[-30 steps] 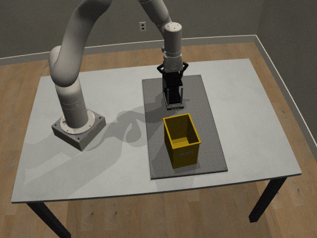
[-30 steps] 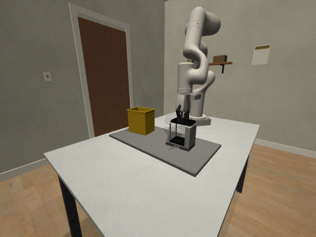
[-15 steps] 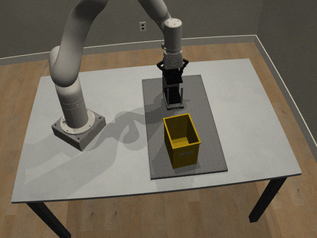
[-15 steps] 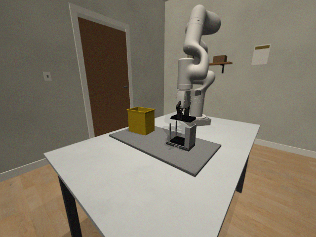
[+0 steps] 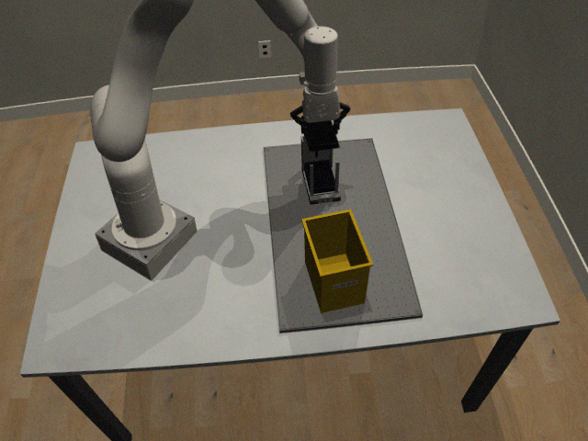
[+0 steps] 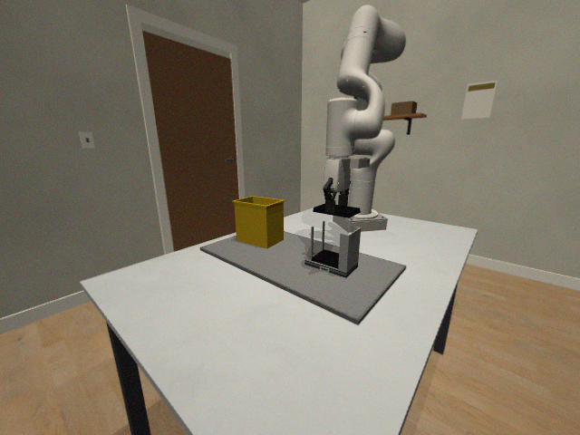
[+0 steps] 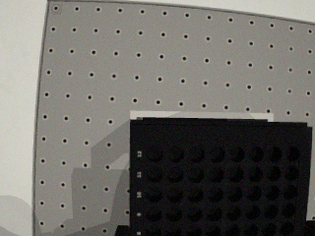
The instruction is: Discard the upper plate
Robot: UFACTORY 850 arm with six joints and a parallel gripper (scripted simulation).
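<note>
The yellow plastics bin W1 is 80 mm behind my hand, 370 mm to the right of it and 120 mm below it. The rest, counted from my hand: black 96-well plate (10 mm below).
</note>
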